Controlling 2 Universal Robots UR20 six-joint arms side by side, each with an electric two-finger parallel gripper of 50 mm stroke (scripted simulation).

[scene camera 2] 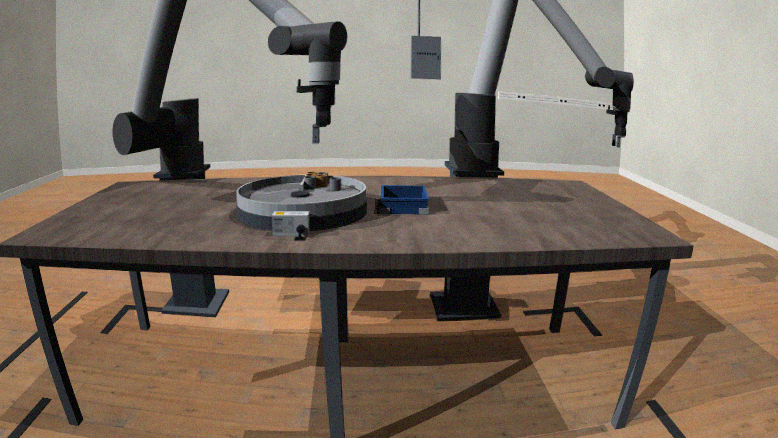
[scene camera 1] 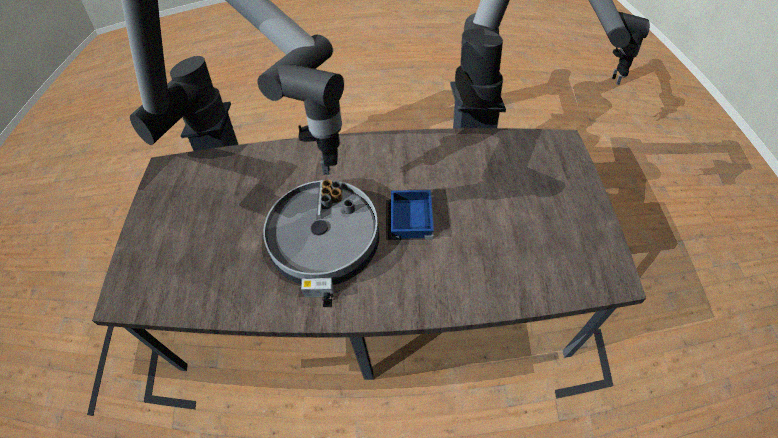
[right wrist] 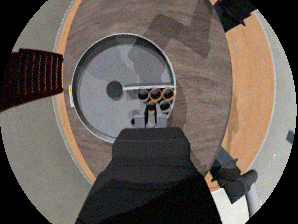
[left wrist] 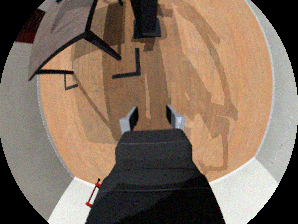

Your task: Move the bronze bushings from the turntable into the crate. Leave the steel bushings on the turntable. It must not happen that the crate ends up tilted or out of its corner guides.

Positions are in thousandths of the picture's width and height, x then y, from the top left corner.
Labels:
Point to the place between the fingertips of my right gripper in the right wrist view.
508, 493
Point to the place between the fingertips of my left gripper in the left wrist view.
At 512, 498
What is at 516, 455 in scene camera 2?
A blue crate.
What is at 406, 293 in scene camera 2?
My right gripper.

